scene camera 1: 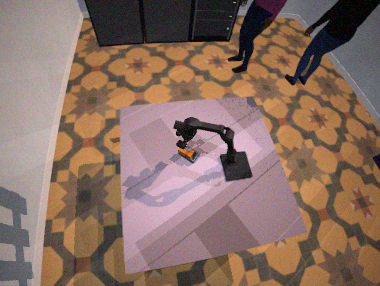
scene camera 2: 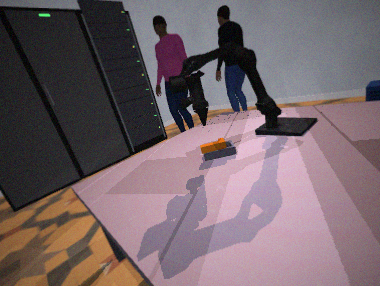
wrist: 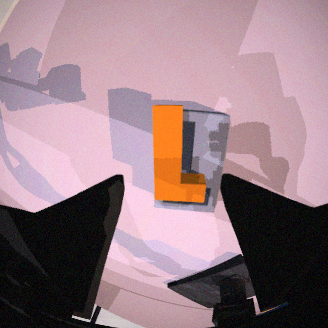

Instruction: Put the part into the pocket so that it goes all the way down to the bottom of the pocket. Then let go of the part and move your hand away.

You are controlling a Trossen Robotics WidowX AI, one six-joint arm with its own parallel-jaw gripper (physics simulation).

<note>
The gripper is open and holds nothing. Also in view: an orange block. Also in view: a grey pocket block.
</note>
